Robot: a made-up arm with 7 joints.
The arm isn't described. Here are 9 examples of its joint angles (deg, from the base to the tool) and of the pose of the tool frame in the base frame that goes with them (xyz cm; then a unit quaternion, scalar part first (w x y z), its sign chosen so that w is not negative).
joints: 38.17 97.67 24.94 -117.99 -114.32 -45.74 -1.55
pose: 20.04 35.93 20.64 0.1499 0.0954 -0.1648 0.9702
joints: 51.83 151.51 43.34 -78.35 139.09 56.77 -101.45
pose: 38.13 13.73 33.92 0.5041 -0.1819 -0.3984 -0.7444
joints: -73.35 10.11 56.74 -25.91 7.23 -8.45 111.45
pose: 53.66 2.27 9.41 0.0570 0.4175 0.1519 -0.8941
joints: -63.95 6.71 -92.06 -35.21 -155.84 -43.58 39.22
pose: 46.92 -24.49 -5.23 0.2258 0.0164 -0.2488 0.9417
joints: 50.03 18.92 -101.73 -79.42 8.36 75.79 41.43
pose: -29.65 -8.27 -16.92 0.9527 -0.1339 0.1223 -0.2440
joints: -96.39 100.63 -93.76 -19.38 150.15 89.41 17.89
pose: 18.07 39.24 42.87 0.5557 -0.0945 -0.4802 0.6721
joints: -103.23 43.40 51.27 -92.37 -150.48 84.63 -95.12
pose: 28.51 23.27 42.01 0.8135 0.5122 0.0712 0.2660
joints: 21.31 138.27 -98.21 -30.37 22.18 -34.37 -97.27
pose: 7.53 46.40 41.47 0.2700 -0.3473 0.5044 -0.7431
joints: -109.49 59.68 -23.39 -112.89 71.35 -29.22 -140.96
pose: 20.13 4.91 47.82 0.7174 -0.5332 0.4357 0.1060
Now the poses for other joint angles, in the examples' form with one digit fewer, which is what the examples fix.
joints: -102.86 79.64 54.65 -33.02 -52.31 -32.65 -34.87
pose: 14.5 46.2 41.9 0.218 -0.776 0.587 0.077
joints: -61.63 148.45 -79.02 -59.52 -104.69 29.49 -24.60
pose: -9.5 35.7 48.2 0.152 0.294 0.700 -0.634
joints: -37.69 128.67 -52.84 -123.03 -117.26 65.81 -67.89
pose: 12.5 31.2 37.3 0.451 -0.638 -0.519 0.347
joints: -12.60 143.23 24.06 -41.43 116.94 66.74 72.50
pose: 8.0 15.9 60.2 0.222 -0.069 -0.670 0.706
